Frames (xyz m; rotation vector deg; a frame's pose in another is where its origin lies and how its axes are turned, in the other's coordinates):
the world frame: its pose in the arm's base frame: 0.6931 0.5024 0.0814 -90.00 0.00 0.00
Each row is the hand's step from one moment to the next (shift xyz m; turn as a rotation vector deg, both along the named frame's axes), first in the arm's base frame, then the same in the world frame.
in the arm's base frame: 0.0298 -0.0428 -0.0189 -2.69 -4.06 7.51
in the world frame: 0.0298 0.0189 -0.0428 -2.69 -7.51 -4.06
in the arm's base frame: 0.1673 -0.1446 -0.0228 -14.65 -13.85 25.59
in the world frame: 0.1673 0.0228 -0.1446 -14.65 -25.59 -13.85
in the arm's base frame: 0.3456 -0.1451 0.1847 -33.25 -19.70 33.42
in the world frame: 0.3456 -0.1847 -0.1451 -33.25 -33.42 -19.70
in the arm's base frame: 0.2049 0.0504 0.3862 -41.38 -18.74 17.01
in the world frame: 0.2049 -0.3862 0.0504 -41.38 -17.01 -18.74
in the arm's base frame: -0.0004 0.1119 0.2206 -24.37 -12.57 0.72
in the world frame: -0.0004 -0.2206 0.1119 -24.37 -0.72 -12.57
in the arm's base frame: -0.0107 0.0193 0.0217 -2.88 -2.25 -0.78
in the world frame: -0.0107 -0.0217 0.0193 -2.88 0.78 -2.25
